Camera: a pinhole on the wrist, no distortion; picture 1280 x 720 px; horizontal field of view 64.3 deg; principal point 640.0 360.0 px. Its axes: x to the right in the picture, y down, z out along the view. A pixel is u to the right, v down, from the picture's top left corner.
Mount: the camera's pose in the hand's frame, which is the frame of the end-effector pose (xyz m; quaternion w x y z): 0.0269 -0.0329 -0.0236 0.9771 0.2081 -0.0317 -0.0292
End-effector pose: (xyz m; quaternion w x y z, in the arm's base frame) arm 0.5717 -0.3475 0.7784 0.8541 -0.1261 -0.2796 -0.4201
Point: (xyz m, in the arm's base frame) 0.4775 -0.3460 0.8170
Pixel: 202 346
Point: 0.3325 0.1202 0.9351
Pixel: outside the picture
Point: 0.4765 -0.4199 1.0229
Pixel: 1228 459
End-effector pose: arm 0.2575 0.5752 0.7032 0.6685 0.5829 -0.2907 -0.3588
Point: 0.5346 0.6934 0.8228
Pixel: behind the camera
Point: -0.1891 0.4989 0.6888
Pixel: 172 647
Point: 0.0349 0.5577 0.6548
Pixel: 55 523
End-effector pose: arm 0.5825 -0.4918 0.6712 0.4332 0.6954 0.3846 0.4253
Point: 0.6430 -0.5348 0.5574
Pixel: 155 374
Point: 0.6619 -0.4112 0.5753
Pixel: 1150 180
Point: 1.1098 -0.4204 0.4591
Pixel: 1021 630
